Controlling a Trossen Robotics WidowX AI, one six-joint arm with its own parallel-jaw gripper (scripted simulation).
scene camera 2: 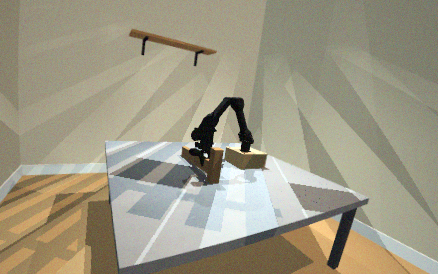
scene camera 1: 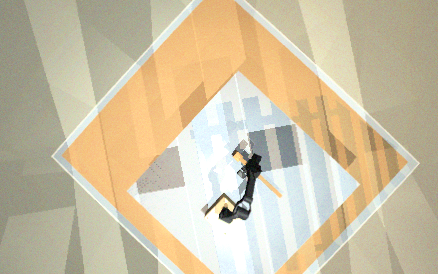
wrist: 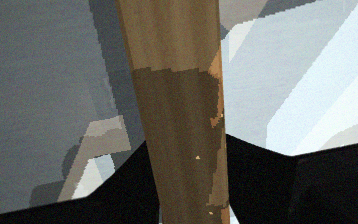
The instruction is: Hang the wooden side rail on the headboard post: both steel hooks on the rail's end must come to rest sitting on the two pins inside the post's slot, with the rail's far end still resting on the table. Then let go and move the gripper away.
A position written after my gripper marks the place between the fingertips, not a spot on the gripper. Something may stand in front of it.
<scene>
In view: my gripper (wrist: 179,135) and a wooden side rail (wrist: 175,61).
</scene>
